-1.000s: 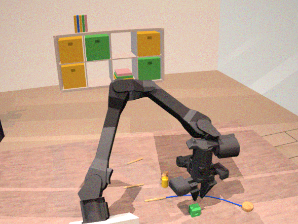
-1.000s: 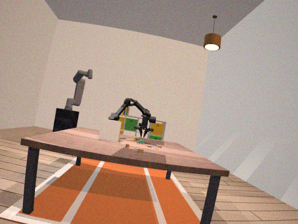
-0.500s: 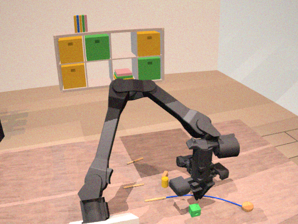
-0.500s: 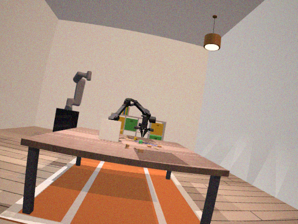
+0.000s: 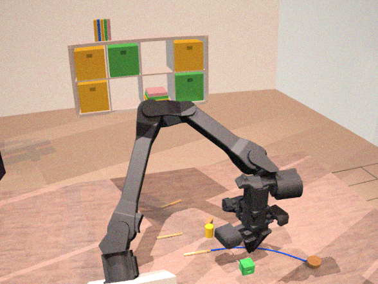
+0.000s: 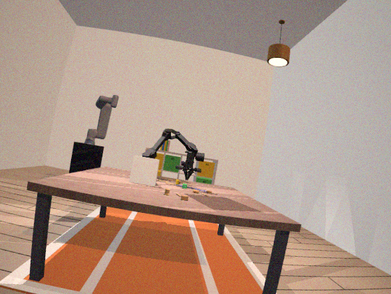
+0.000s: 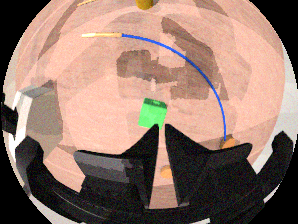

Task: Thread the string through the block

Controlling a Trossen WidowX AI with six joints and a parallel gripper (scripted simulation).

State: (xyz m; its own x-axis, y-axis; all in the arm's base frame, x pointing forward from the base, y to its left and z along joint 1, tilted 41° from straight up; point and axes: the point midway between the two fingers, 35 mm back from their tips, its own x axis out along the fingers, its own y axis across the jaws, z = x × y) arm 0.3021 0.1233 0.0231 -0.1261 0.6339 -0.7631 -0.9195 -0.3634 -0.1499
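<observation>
Right now the green block is 5 cm below my gripper tip, 1 cm to the right of it and 1 cm behind it. From my gripper tip the other things lie so: orange disc 13 cm to the right, 8 cm ahead, 5 cm below; then thin wooden stick 11 cm behind, 8 cm to the left, 6 cm below; then yellow cylinder 15 cm to the left, 8 cm behind, 4 cm below.
</observation>
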